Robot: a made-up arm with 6 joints.
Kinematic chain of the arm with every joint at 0, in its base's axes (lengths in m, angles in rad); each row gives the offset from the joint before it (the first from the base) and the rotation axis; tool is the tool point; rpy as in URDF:
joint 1: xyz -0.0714 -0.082 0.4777 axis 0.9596 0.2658 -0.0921
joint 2: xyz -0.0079 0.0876 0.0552 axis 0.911 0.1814 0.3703
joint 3: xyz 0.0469 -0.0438 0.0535 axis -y
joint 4: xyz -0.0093 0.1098 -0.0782 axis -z
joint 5: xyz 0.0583 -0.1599 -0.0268 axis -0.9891 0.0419 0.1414
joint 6: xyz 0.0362 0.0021 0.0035 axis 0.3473 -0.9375 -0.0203
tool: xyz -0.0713 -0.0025 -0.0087 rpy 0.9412 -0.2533 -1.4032
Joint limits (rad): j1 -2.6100..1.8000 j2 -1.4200..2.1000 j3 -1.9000..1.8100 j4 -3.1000..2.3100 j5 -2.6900..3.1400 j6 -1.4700..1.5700
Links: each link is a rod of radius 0.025 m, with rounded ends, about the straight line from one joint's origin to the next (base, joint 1, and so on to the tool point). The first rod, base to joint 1, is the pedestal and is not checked.
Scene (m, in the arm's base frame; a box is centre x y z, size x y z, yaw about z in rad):
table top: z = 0
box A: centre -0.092 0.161 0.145 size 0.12 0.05 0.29 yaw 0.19
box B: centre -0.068 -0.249 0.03 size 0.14 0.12 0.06 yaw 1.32
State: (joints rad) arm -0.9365 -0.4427 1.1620 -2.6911 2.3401 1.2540
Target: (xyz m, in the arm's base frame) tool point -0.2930 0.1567 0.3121
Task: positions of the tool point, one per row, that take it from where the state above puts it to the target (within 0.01 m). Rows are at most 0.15 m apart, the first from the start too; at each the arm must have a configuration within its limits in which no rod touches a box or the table.
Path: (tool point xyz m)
1: 0.0771 0.2434 0.3160
2: 0.0669 0.2762 0.4394
3: 0.0742 0.2530 0.5548
4: 0.0480 0.2632 0.4860
5: -0.0118 0.2683 0.4326
6: -0.0913 0.2627 0.4113
7: -0.1681 0.2438 0.4296
8: -0.1709 0.2213 0.3913
9: -0.1879 0.1960 0.3544
10: -0.2181 0.1725 0.3267
11: -0.2561 0.1575 0.3128
12: -0.2930 0.1567 0.3121

